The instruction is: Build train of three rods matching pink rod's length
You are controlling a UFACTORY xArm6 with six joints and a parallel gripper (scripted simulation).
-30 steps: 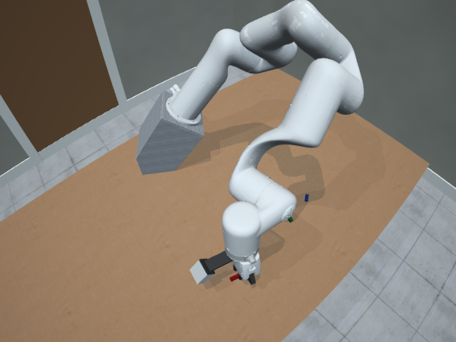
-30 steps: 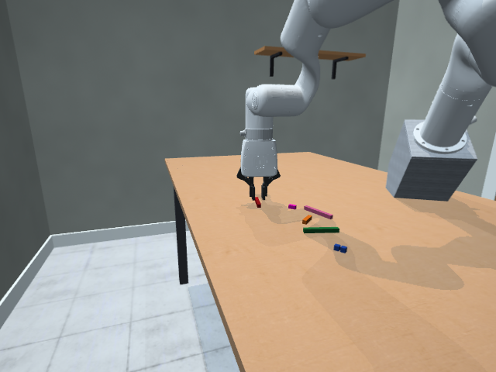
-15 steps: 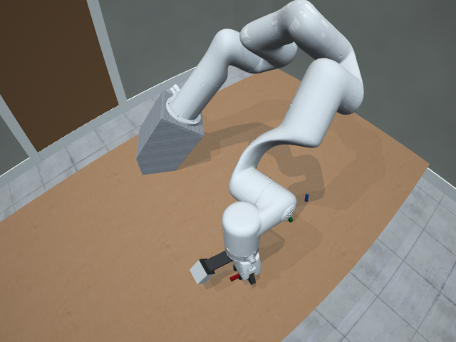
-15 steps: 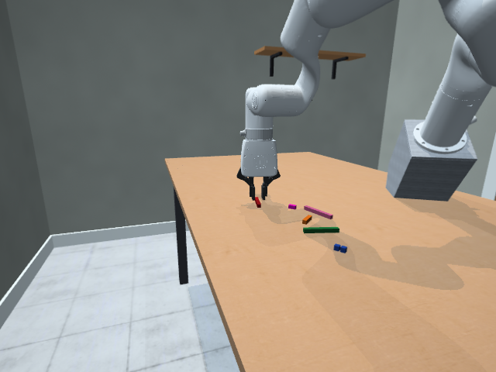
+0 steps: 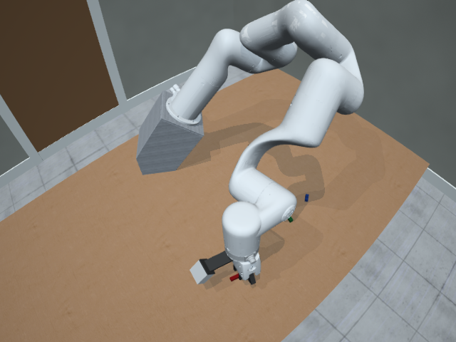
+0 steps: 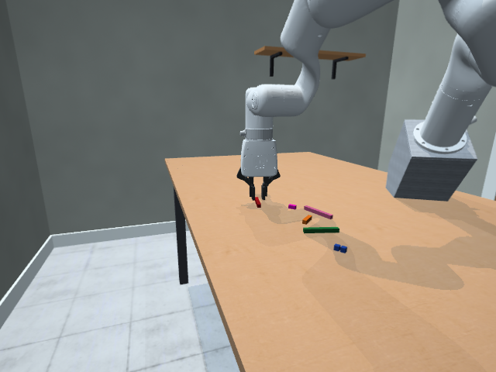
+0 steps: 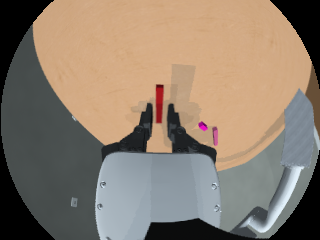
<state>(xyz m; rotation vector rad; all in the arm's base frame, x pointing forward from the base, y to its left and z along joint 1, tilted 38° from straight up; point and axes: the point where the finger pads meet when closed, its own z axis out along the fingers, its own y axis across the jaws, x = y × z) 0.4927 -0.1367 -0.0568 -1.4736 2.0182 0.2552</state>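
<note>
Now: hand 30 mm above the red rod. From my hand the other things lie so: pink rod (120 mm behind, 120 mm to the left, 30 mm below); then orange rod (70 mm behind, 160 mm to the left, 30 mm below); then magenta rod (80 mm behind, 70 mm to the left, 30 mm below).
</note>
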